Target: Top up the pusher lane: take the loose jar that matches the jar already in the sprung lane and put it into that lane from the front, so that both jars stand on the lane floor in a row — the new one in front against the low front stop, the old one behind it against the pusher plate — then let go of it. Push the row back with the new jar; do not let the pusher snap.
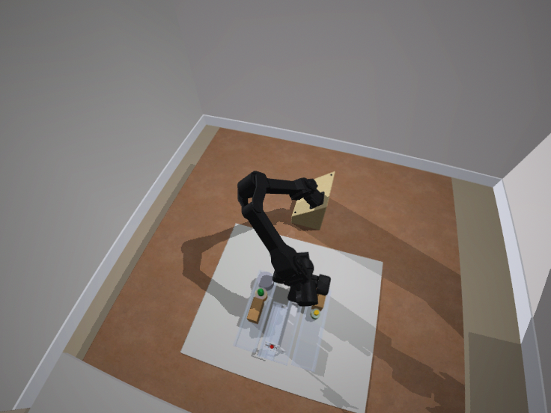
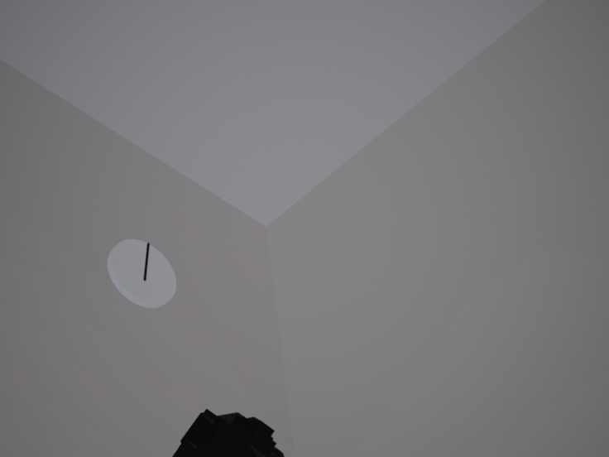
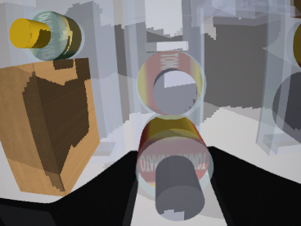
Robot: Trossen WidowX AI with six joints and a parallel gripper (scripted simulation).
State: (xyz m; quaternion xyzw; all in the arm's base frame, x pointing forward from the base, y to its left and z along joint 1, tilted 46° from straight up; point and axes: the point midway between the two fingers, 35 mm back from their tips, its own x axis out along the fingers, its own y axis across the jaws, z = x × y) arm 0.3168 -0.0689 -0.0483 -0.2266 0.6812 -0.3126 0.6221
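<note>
Right now my gripper tip is 13 cm to the left of the grey disc and 3 cm above it. From my gripper tip the other things lie so: clear lane fixture (14 cm ahead, 4 cm to the right, 4 cm below); red mark (22 cm ahead, 6 cm to the right, 1 cm above).
</note>
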